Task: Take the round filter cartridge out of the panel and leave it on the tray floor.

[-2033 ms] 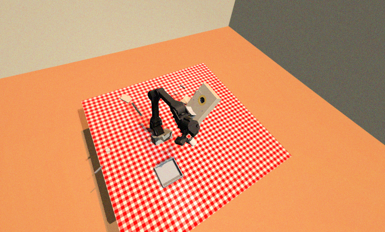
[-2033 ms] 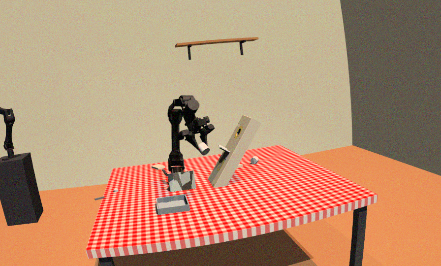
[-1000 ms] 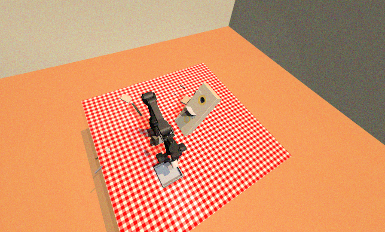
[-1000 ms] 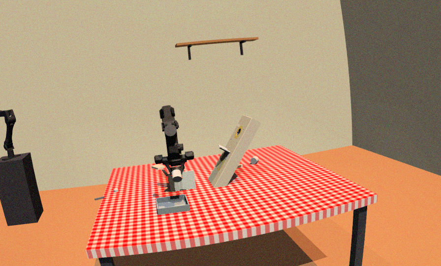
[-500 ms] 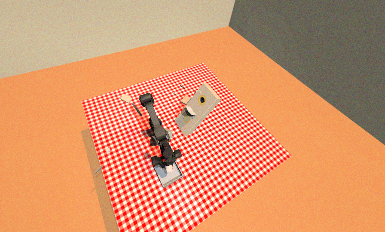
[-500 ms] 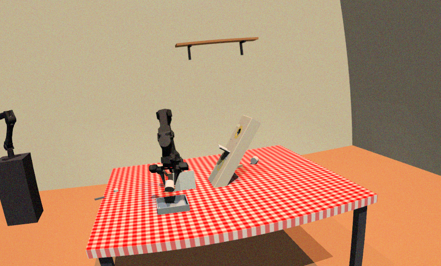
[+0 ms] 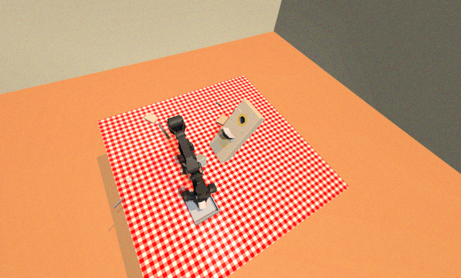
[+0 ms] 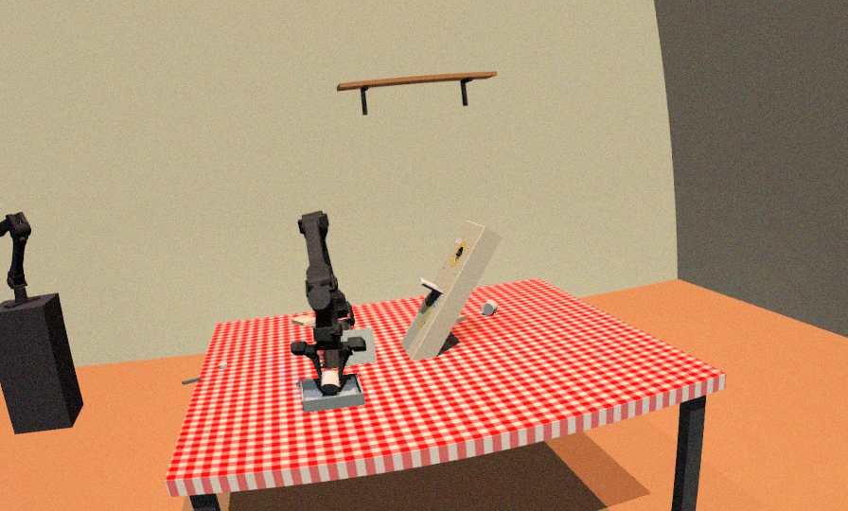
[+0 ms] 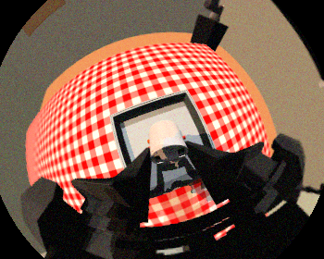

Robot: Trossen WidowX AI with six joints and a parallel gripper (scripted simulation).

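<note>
Now: gripper tip right at the round filter cartridge. The rest, counted from my gripper tip: grey tray: 10 mm to the right, 40 mm below; then service panel: 420 mm ahead, 230 mm to the left, 140 mm above.
</note>
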